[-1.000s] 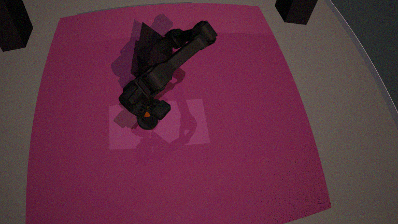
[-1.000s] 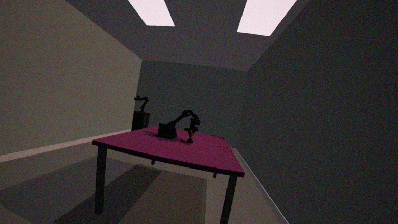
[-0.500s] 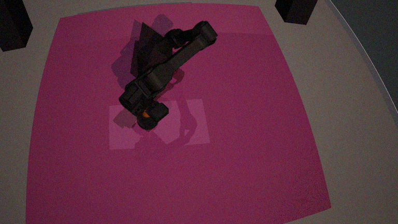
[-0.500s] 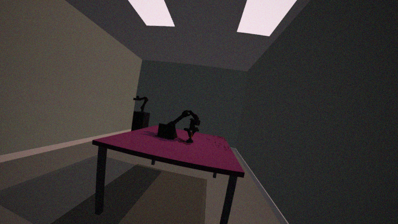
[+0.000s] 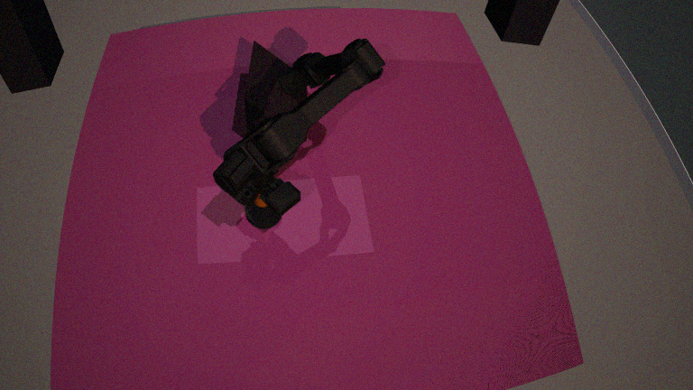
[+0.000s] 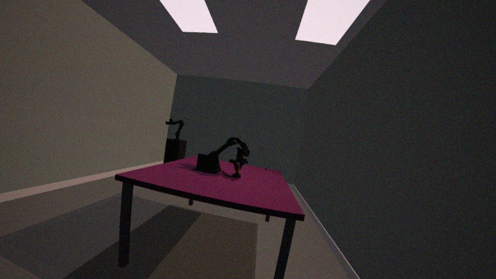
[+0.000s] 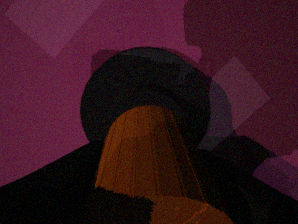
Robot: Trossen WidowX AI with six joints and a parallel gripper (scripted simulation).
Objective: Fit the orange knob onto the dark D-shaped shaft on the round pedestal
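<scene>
Right now the orange knob is 20 mm above my gripper tip. The rest, counted from my gripper tip: dark round pedestal (40 mm below).
</scene>
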